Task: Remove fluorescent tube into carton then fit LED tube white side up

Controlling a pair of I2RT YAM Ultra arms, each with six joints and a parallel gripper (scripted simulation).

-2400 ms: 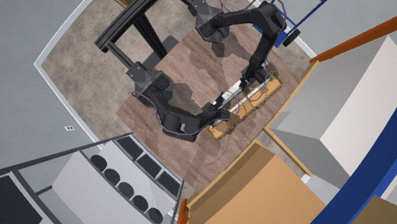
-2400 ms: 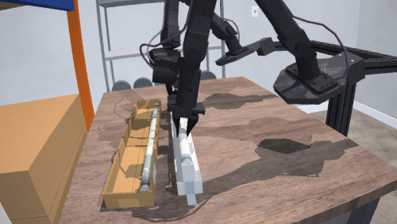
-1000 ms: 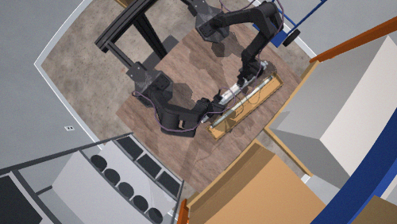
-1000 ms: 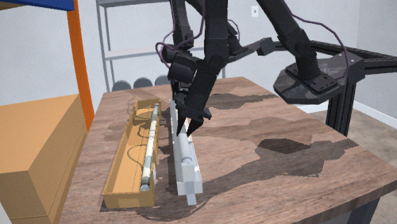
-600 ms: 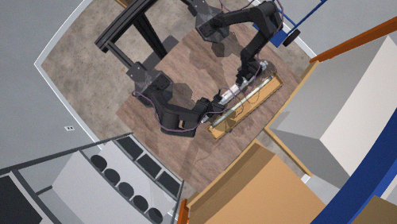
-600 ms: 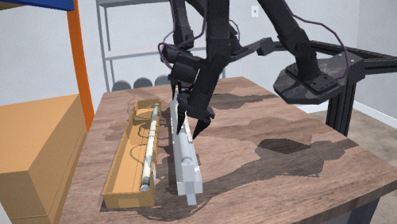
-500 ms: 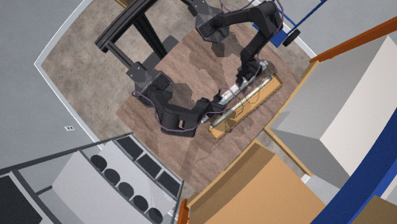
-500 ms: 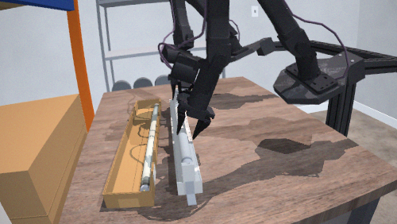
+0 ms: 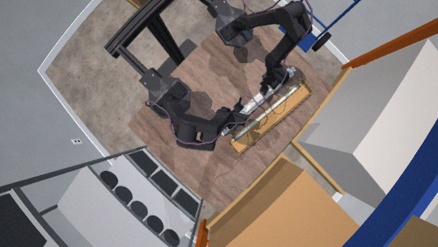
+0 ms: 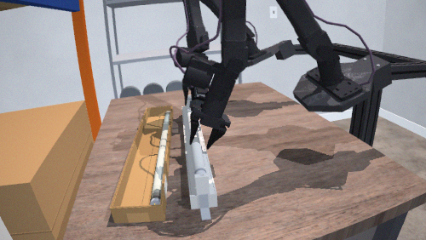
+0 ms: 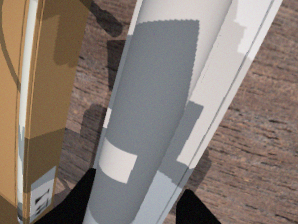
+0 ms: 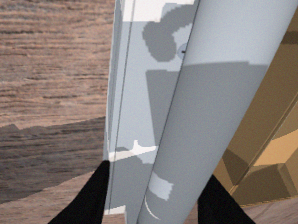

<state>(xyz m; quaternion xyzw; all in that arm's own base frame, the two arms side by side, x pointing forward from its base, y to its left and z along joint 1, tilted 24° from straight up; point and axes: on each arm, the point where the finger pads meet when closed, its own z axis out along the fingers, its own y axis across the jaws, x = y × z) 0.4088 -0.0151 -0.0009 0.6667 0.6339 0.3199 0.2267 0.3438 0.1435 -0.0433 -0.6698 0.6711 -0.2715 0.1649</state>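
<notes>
The LED tube lies 120 mm to the right of my left hand and 10 mm behind it. Round my left hand: old fluorescent tube 120 mm to the right, 90 mm ahead, 50 mm below; carton 130 mm to the right, 130 mm ahead, 50 mm below; grey light fixture 120 mm to the right, 10 mm below, 10 mm behind.
</notes>
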